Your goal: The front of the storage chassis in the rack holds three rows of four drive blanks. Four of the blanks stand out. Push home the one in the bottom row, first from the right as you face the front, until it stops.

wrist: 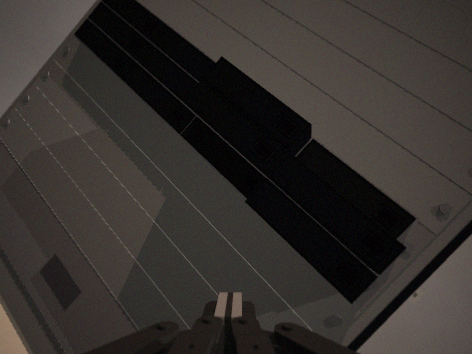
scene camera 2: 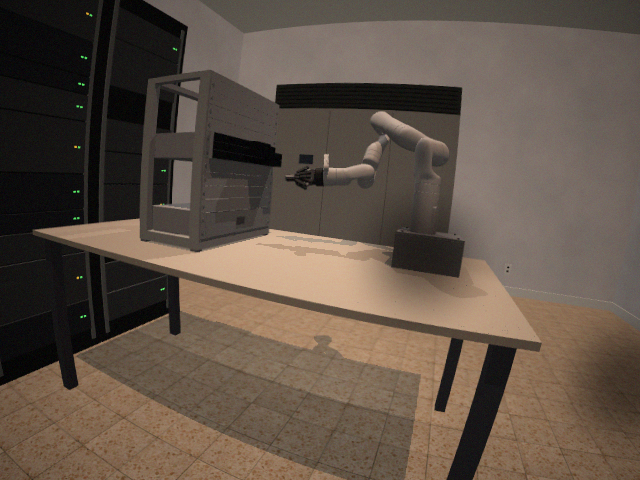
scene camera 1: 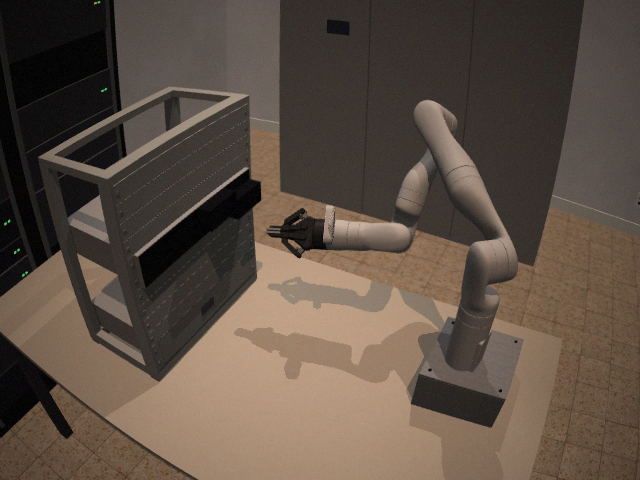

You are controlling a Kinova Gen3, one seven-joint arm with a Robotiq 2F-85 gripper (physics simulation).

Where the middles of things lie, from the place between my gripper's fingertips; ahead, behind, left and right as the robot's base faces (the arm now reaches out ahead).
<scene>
The grey rack (scene camera 1: pixel 174 219) is 200 mm to the left of my hand, 190 mm ahead of it and 30 mm above it.
</scene>
